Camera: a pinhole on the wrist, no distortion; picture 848 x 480 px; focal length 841.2 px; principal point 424.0 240.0 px. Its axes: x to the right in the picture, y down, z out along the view. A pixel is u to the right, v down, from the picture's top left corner.
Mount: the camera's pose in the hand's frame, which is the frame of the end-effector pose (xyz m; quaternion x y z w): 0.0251 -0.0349 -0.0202 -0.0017 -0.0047 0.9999 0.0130
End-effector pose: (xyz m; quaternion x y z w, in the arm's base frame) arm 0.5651 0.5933 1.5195 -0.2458 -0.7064 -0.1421 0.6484
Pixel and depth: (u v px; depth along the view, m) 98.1 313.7 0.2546
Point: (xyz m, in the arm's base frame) 0.3290 0.6829 1.6195
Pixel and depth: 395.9 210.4 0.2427
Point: 0.3602 0.6901 1.5286
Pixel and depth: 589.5 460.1 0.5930
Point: -0.0166 0.7125 1.3781
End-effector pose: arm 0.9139 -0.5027 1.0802 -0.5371 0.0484 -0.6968 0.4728
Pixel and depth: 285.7 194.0 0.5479
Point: 1.3287 -0.3443 1.3884
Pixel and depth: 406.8 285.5 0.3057
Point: 1.1082 -0.3684 1.2519
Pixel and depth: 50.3 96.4 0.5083
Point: 1.3339 -0.4883 1.4379
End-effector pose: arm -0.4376 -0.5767 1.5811 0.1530 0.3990 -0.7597 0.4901
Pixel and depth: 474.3 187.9 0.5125
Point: -0.3626 -0.9436 1.9010
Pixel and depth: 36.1 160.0 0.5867
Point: -0.4797 -1.1915 1.7538
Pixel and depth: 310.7 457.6 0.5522
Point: -0.5579 -0.9994 1.9439
